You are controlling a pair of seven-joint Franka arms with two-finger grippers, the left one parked.
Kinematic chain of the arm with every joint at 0, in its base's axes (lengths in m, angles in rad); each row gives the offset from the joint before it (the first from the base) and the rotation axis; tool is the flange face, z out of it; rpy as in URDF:
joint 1: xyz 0 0 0.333 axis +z
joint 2: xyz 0 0 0 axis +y
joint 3: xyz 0 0 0.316 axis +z
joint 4: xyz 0.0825 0 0 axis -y
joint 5: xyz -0.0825 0 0.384 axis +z
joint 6: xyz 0 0 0 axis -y
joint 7: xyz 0.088 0 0 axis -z
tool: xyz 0 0 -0.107 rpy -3.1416 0 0
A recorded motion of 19 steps. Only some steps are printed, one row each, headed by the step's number.
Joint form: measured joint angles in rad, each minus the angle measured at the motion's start. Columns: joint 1, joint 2, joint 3, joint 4, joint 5, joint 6, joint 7.
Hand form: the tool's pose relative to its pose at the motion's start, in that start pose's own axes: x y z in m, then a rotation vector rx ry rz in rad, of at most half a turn. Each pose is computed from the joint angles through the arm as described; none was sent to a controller.
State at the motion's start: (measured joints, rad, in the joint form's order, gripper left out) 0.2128 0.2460 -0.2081 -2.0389 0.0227 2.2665 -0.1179
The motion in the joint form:
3: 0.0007 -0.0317 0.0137 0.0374 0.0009 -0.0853 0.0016
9: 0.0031 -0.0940 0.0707 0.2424 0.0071 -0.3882 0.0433
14: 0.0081 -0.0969 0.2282 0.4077 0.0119 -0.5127 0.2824
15: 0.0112 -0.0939 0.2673 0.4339 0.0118 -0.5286 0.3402
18: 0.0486 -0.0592 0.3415 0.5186 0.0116 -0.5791 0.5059
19: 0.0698 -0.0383 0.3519 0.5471 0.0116 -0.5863 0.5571
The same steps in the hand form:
3: 0.0016 -0.0079 -0.0272 0.0126 -0.0158 -0.0119
9: 0.0104 -0.0407 -0.1327 0.0422 -0.0512 -0.0314
14: 0.0137 -0.1332 -0.2048 0.0644 -0.0158 0.0434
15: 0.0114 -0.1570 -0.2150 0.0703 -0.0114 0.0587
18: 0.0057 -0.2208 -0.2326 0.0819 -0.0217 0.1122
19: 0.0062 -0.2398 -0.2336 0.0854 -0.0250 0.1322

